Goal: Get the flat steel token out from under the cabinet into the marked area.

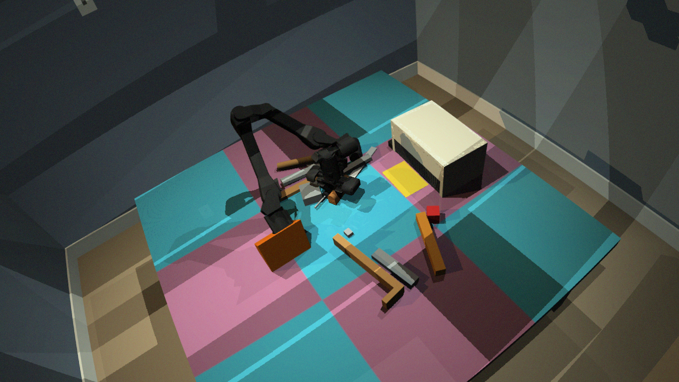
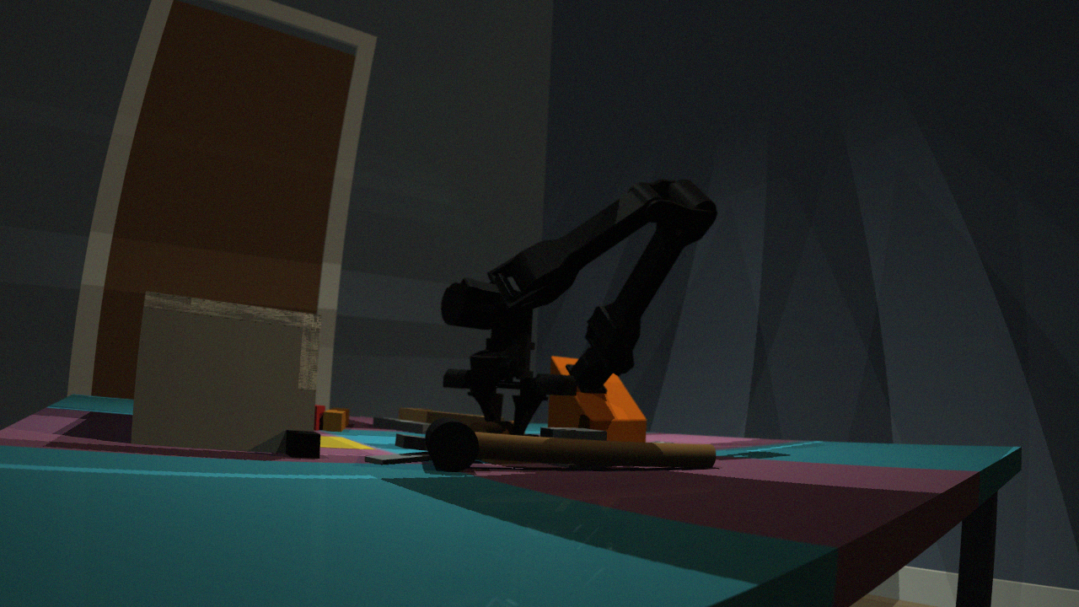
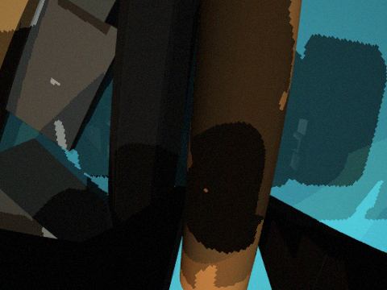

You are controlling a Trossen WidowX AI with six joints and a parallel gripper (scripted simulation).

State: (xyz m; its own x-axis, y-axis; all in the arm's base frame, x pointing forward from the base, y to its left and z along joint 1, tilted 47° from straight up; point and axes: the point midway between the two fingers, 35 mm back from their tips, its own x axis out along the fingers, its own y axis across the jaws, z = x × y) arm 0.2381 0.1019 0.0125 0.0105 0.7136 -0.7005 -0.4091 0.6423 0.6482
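Right now the screwdriver is 30 mm to the left of my gripper tip and 20 mm behind it. The rest, counted from my gripper tip: long wooden stick (130 mm to the left, 40 mm behind); small grey cube (150 mm to the right, 60 mm behind); grey block (70 mm to the left, 60 mm behind, 10 mm above).
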